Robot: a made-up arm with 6 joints.
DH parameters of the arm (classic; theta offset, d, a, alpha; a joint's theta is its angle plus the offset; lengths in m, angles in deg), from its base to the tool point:
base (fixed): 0 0.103 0 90
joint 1: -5.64 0 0.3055 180
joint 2: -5.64 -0.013 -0.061 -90
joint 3: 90 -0.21 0.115 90
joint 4: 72.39 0 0.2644 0
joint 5: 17.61 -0.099 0.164 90
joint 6: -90 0.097 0.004 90
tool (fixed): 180 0.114 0 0
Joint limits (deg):
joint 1: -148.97..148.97
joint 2: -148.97..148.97
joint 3: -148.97..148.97
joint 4: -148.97..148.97
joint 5: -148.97..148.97
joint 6: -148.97..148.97
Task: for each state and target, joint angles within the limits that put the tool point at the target. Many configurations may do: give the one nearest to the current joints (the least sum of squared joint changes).
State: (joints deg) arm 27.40 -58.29 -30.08 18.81 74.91 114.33
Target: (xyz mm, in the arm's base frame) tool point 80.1 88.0 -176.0
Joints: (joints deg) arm 3.70 -47.59 -30.61 42.39 80.30 118.05
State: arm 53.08 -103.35 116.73 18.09 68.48 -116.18
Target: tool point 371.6 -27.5 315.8
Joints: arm 28.91 -99.54 100.09 10.17 85.13 -120.91
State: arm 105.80 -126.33 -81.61 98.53 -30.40 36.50
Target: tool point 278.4 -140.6 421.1
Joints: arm 96.91 -106.44 -81.57 108.23 -34.55 28.20
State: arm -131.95 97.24 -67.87 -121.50 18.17 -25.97
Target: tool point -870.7 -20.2 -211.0
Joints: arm -146.46 87.91 -88.35 -137.41 17.44 -62.85
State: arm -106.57 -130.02 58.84 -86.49 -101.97 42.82
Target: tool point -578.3 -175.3 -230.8
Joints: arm -99.32 -144.21 32.84 -73.81 -89.88 43.91
